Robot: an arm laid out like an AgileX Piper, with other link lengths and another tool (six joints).
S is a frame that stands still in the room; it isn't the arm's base.
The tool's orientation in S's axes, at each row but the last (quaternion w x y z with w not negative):
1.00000 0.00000 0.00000 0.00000
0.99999 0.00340 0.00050 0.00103
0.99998 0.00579 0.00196 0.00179
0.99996 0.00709 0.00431 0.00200
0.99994 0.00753 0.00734 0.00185
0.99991 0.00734 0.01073 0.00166
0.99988 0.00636 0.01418 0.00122
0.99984 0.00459 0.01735 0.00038
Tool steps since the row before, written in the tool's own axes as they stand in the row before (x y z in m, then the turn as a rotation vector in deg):
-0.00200 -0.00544 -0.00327 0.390 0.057 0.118
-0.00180 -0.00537 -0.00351 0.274 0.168 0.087
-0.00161 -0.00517 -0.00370 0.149 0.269 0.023
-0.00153 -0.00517 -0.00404 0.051 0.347 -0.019
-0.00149 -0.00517 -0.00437 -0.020 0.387 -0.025
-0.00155 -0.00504 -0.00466 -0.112 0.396 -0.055
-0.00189 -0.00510 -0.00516 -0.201 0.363 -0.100
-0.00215 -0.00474 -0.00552 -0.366 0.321 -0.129
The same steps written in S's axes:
-0.00200 -0.00544 -0.00327 0.390 0.057 0.118
-0.00179 -0.00535 -0.00354 0.274 0.168 0.088
-0.00161 -0.00513 -0.00375 0.148 0.269 0.026
-0.00154 -0.00512 -0.00410 0.049 0.347 -0.015
-0.00154 -0.00511 -0.00443 -0.022 0.387 -0.019
-0.00163 -0.00498 -0.00470 -0.114 0.396 -0.047
-0.00202 -0.00504 -0.00517 -0.205 0.364 -0.090
-0.00234 -0.00469 -0.00549 -0.370 0.322 -0.113

